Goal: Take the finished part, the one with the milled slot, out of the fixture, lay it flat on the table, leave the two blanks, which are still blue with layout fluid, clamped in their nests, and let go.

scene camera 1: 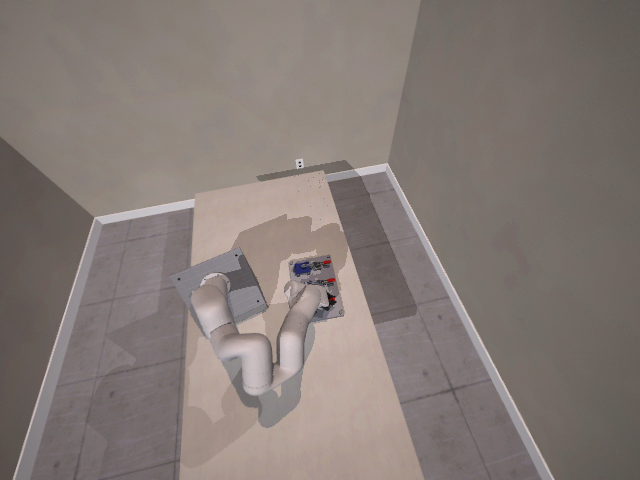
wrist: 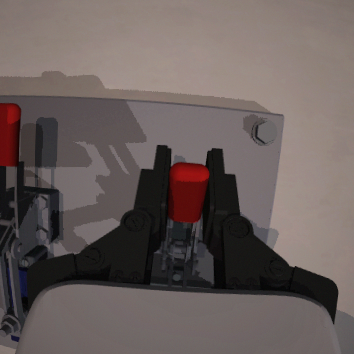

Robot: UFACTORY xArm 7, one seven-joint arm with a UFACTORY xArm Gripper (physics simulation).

Observation:
The pictures show: my gripper and a fixture plate.

